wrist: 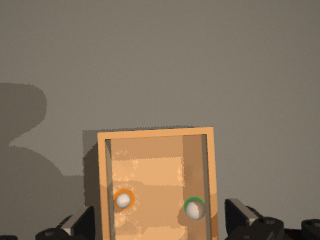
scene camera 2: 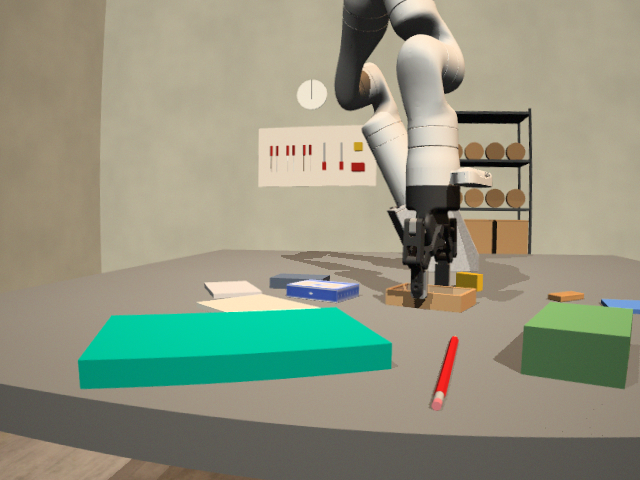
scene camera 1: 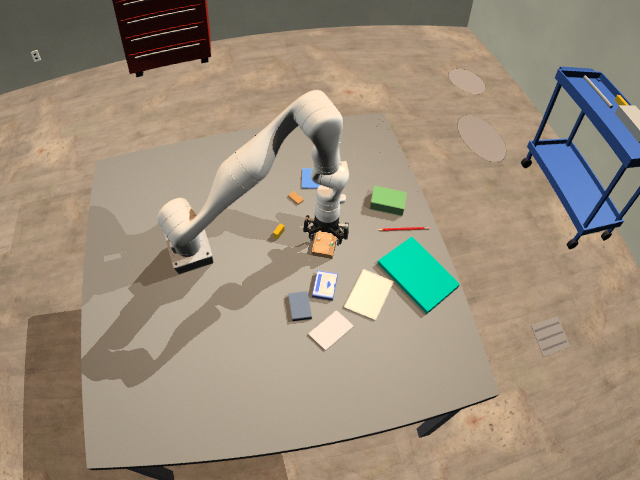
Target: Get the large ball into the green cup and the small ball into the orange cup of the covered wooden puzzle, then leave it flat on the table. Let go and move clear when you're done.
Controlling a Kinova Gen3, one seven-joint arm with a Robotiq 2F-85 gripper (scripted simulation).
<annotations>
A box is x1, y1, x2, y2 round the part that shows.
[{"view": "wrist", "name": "my gripper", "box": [0, 199, 319, 239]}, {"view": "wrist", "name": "covered wooden puzzle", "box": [98, 127, 218, 239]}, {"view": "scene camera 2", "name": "my gripper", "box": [402, 185, 459, 298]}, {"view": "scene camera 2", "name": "green block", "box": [521, 302, 632, 388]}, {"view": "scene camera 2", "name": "teal book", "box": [78, 307, 391, 388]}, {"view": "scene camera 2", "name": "cream sheet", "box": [197, 294, 318, 312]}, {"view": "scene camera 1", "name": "green block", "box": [370, 186, 406, 215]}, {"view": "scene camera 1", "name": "teal book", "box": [378, 237, 459, 314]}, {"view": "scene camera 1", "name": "cream sheet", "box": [344, 269, 392, 319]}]
</annotations>
